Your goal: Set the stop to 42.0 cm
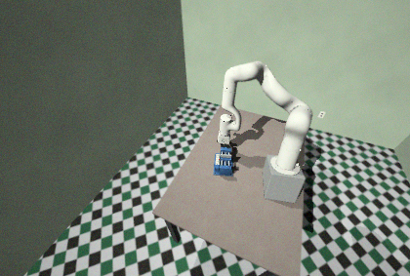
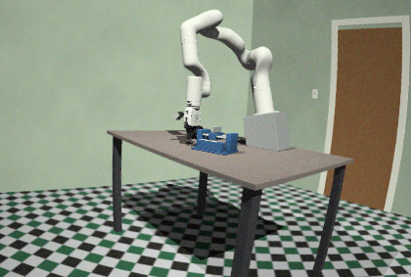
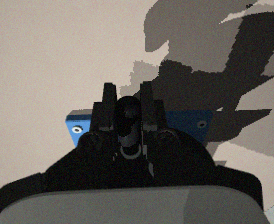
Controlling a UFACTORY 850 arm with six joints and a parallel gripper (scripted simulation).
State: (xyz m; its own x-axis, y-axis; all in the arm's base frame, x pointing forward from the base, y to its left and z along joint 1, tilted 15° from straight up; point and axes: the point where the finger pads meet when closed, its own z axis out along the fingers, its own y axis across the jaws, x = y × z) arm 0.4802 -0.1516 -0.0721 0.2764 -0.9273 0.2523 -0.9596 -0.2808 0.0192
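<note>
Right now the stop block is 140 mm to the left of my hand, 50 mm behind it and 30 mm above it.
</note>
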